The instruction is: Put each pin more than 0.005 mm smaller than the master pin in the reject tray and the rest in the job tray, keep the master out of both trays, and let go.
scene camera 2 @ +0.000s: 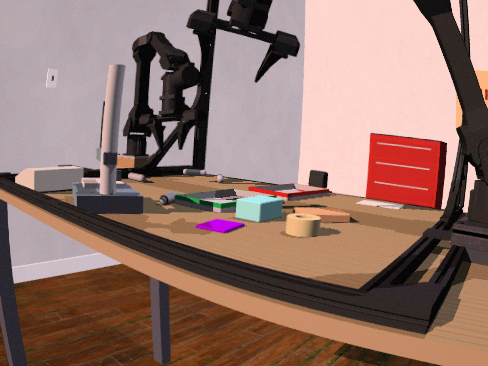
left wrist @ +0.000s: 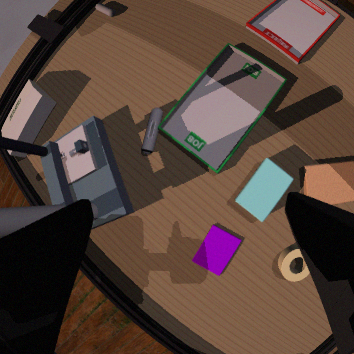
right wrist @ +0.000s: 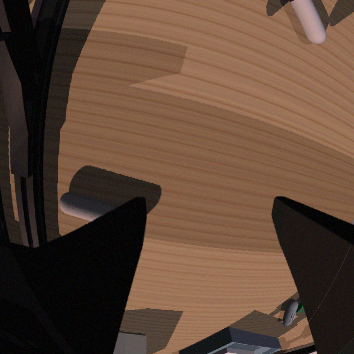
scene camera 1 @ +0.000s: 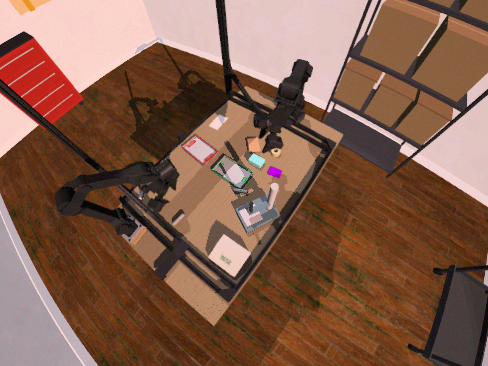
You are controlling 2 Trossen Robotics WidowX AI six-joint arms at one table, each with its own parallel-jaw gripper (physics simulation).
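Frame: origin at the left arm's base, x back, y down, z right, level; millimetres.
Seen in the pictures: left gripper, fingertip midpoint: (scene camera 2: 229,74) (left wrist: 190,206) (scene camera 1: 261,145); right gripper, fingertip midpoint: (scene camera 2: 170,150) (right wrist: 211,206) (scene camera 1: 172,195); left arm's base at its link origin: (scene camera 1: 294,112); right arm's base at its link origin: (scene camera 2: 135,155) (scene camera 1: 129,228).
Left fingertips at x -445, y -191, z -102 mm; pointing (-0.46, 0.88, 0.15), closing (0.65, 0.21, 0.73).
Pixels of each thing's top centre, then the offset from my left fingertips to it. "pt": a spot on its surface instead.
- green-rimmed job tray at its top centre: (left wrist: 224,100) (scene camera 2: 227,195) (scene camera 1: 232,171) dz +105, dx -89, dy +224 mm
- red-rimmed reject tray at its top centre: (left wrist: 297,15) (scene camera 2: 291,188) (scene camera 1: 199,148) dz +342, dx -113, dy +224 mm
- dark grey lettered pin at its top centre: (left wrist: 149,128) (right wrist: 291,317) (scene camera 2: 169,192) (scene camera 1: 240,190) dz -4, dx -138, dy +220 mm
- grey pin at its top centre: (right wrist: 97,218) (left wrist: 103,6) (scene camera 2: 136,173) (scene camera 1: 177,218) dz +113, dx -448, dy +221 mm
- pale pin at a spot on its surface: (right wrist: 310,22) pt dz +322, dx -348, dy +224 mm
- white box at a spot on its surface: (scene camera 2: 50,178) pt dz -199, dx -332, dy +210 mm
- teal block at its top centre: (left wrist: 265,189) (scene camera 2: 260,198) (scene camera 1: 256,159) dz +52, dx +41, dy +208 mm
- purple pad at its top centre: (scene camera 2: 220,224) (left wrist: 215,250) (scene camera 1: 274,172) dz -58, dx +62, dy +237 mm
- orange block at its top centre: (left wrist: 332,183) (scene camera 2: 321,210) (scene camera 1: 253,144) dz +139, dx +113, dy +225 mm
- tan ring at its top centre: (scene camera 2: 304,216) (left wrist: 297,265) dz +18, dx +159, dy +215 mm
The green-rimmed job tray (scene camera 1: 238,173) (scene camera 2: 207,201) (left wrist: 220,110) and the red-rimmed reject tray (scene camera 1: 201,151) (left wrist: 302,22) show no pin inside. A dark grey lettered pin (scene camera 1: 240,190) (scene camera 2: 167,198) (left wrist: 152,131) (right wrist: 290,312) lies beside the job tray. A grey pin (scene camera 1: 178,217) (scene camera 2: 137,176) (left wrist: 104,9) (right wrist: 82,205) lies alone on the table. A pale pin (right wrist: 310,22) shows at the top of the right wrist view. Two more pins (scene camera 2: 194,172) (scene camera 2: 220,178) lie towards the far edge. My right gripper (right wrist: 211,206) (scene camera 2: 170,145) is open, above the table. My left gripper (left wrist: 190,206) is open and raised.
A blue-grey measuring stand (scene camera 1: 265,210) (scene camera 2: 107,202) with a tall post is beside a white box (scene camera 1: 229,255) (scene camera 2: 50,178). A teal block (scene camera 1: 256,160) (left wrist: 264,190), purple pad (scene camera 1: 274,172) (left wrist: 220,247), orange block (scene camera 1: 254,144) (left wrist: 327,185) and tan ring (scene camera 2: 302,227) lie below my left gripper.
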